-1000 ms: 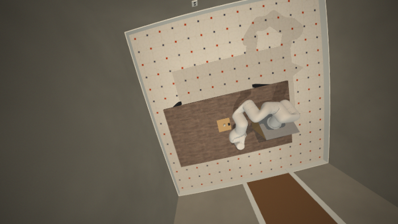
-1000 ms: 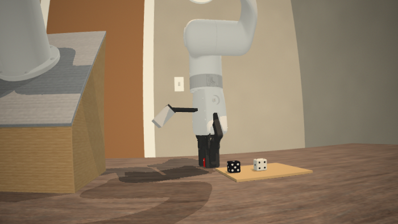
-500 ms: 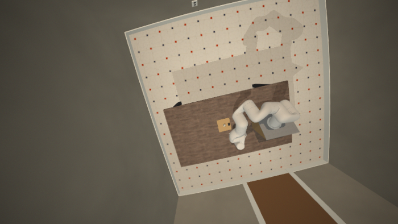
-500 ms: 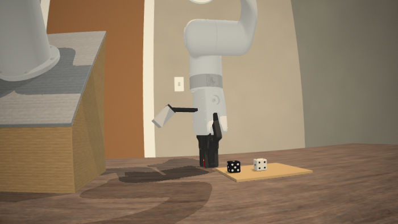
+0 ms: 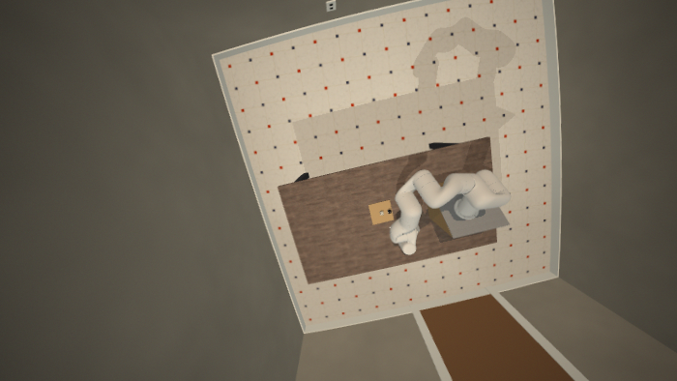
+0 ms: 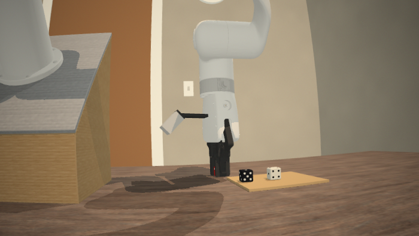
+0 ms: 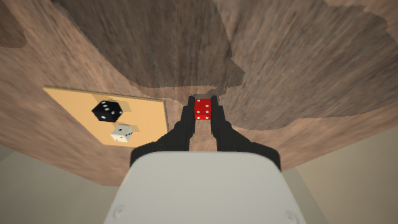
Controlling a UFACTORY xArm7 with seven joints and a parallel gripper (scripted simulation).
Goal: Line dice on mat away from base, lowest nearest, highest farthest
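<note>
My gripper is now 110 mm to the left of the tan mat, 80 mm short of it and 20 mm above it. The rest, counted from my hand: red die (10 mm below).
</note>
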